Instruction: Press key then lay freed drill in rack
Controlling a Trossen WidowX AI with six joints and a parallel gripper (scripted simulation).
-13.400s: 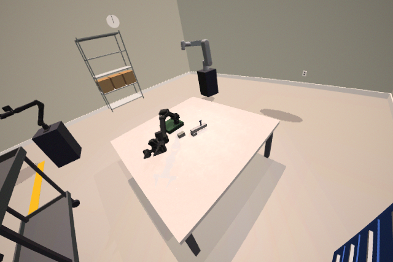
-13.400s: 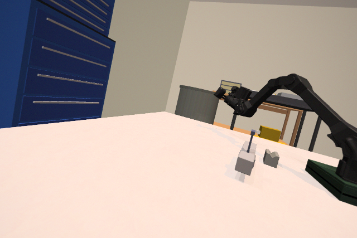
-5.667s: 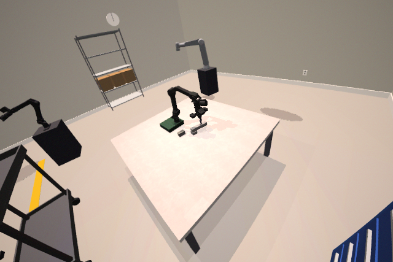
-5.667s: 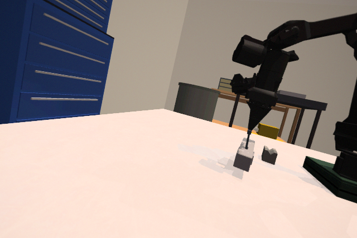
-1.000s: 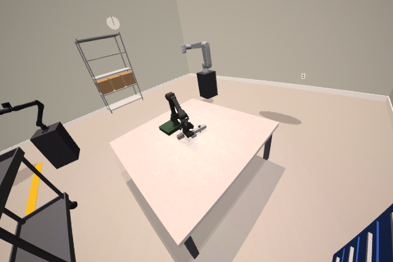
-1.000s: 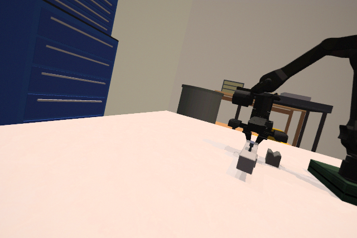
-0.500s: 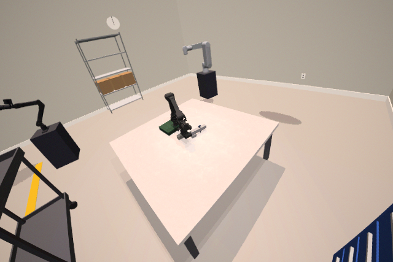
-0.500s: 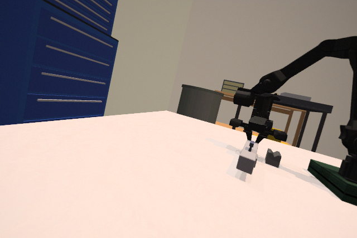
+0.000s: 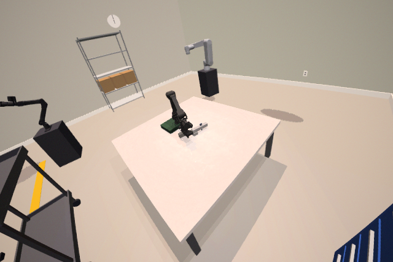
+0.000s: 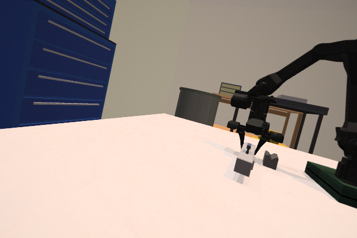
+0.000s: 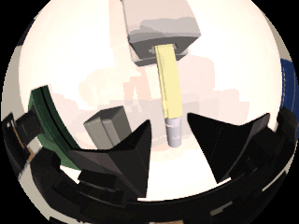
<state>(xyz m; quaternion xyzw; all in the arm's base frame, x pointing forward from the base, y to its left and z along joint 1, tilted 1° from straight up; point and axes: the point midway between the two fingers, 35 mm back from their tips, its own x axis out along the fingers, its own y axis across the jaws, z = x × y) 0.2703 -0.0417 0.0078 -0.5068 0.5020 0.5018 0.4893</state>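
The pale yellow drill lies 50 mm to the left of my gripper tip and 30 mm above it. The rest, counted from my gripper tip: grey holder block (150 mm to the left, 20 mm above); dark grey v-notched block (80 mm behind, 20 mm to the right); small dark blue key (180 mm to the left, 30 mm above).
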